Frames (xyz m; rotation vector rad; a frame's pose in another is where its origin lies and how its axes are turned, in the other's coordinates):
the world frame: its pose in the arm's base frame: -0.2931 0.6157 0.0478 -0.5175 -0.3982 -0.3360
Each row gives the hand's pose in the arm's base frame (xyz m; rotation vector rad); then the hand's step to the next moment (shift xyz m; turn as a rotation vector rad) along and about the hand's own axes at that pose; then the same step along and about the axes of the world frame.
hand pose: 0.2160 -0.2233 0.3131 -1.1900 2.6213 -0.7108
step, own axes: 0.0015 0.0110 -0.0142 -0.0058 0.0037 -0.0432
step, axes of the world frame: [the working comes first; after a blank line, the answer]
step, axes of the arm's base frame: -0.0132 0.0101 0.0070 -0.0135 0.0215 0.0356

-0.0104 0.0000 0.0147 -0.0004 -0.0024 0.0437
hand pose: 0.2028 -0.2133 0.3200 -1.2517 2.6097 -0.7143
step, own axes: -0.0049 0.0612 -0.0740 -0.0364 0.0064 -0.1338
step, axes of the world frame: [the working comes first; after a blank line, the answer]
step, axes of the arm's base frame: -0.0644 0.0624 0.0347 -0.0267 0.0782 0.1115

-0.0535 0.0108 0.0791 0.0103 0.0076 0.1382
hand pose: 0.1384 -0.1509 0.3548 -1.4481 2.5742 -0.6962
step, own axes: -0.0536 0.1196 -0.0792 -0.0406 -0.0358 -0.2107
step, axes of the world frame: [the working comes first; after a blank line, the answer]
step, axes of the arm's base frame: -0.0891 0.1240 0.0111 -0.0152 0.0890 0.1979

-0.0985 0.0608 0.1003 0.0566 -0.0141 0.2096
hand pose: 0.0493 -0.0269 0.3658 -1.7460 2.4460 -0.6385
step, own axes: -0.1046 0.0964 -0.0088 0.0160 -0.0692 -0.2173
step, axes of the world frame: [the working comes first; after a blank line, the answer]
step, axes of the arm's base frame: -0.0514 0.1245 -0.0465 -0.0073 0.0300 0.2265

-0.0915 0.1000 0.0441 0.0885 -0.0709 0.1985
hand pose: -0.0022 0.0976 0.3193 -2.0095 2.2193 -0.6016
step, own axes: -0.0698 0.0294 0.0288 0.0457 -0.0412 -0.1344
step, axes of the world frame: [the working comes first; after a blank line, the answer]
step, axes of the arm's base frame: -0.0091 0.0630 -0.0502 -0.0108 -0.0162 0.1465

-0.0434 0.0683 -0.0036 0.0594 -0.0774 0.1110
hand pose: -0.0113 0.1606 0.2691 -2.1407 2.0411 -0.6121
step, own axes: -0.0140 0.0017 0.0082 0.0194 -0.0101 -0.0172
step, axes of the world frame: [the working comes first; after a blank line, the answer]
step, axes of the arm's base frame: 0.0013 0.0120 -0.0109 0.0032 -0.0149 0.0233

-0.0062 0.0148 -0.0026 0.0163 -0.0204 0.0096
